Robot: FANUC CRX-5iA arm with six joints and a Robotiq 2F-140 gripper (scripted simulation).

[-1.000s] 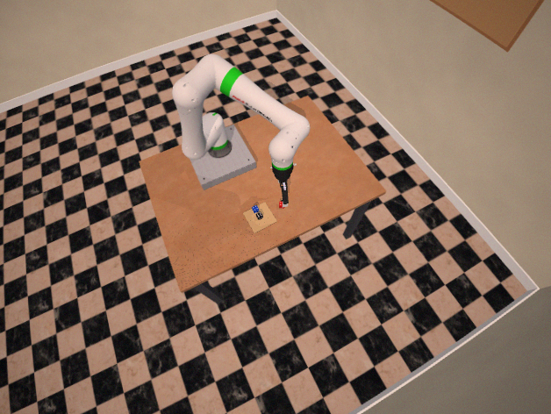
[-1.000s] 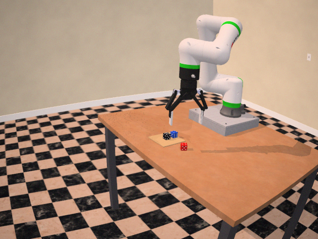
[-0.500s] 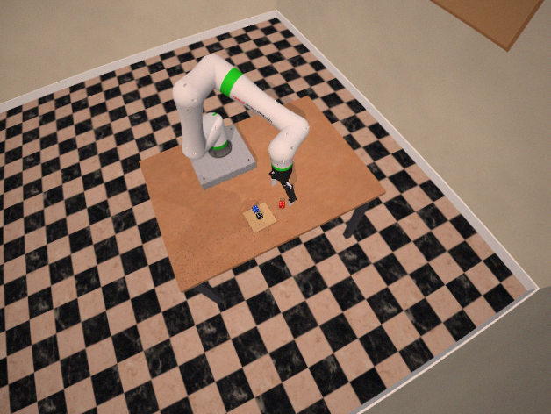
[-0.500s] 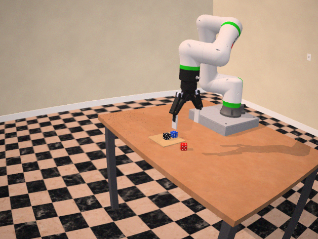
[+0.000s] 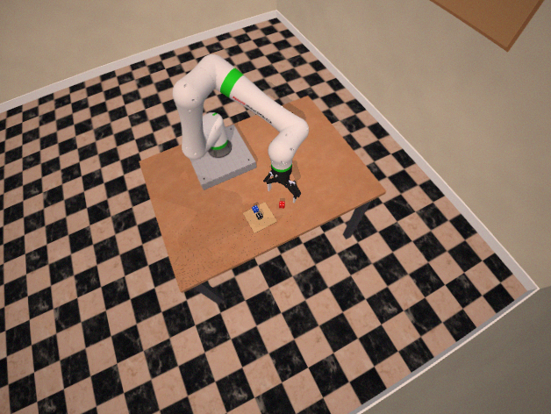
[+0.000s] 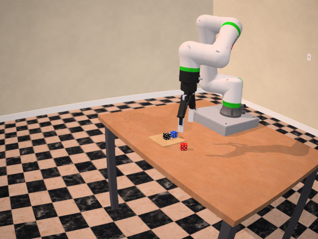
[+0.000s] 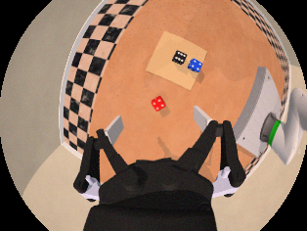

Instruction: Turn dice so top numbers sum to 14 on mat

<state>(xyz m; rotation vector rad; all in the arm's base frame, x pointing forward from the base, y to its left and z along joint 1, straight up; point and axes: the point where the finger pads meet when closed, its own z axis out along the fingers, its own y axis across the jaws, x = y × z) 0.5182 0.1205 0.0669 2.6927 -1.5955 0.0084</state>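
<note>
The red die lies 11 cm below my hand. Round my hand: blue die (14 cm to the right, 11 cm below, 5 cm behind); then tan mat (14 cm to the right, 13 cm below, 1 cm behind); then black die (14 cm to the right, 11 cm below, 1 cm behind).
</note>
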